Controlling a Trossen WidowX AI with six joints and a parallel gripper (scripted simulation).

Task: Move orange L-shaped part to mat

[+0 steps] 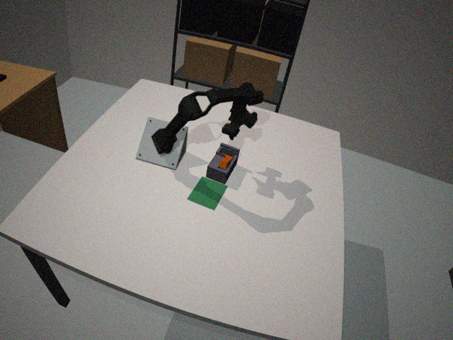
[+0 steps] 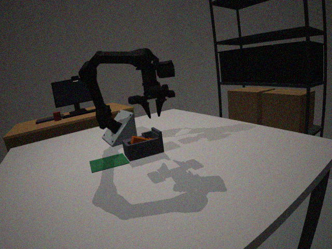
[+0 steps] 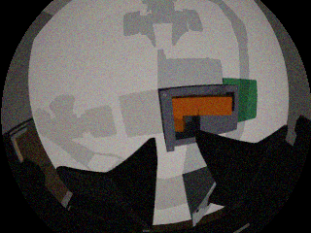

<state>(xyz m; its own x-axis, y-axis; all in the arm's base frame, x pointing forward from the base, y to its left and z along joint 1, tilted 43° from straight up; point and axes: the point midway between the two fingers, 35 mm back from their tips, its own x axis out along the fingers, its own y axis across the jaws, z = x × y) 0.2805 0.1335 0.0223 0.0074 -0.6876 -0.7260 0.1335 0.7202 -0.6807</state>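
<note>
My gripper tip is now 100 mm above the orange L-shaped part, 40 mm to the left of it and 10 mm past it. Also, from my gripper tip: green mat 220 mm to the right, 160 mm below, 40 mm behind.
</note>
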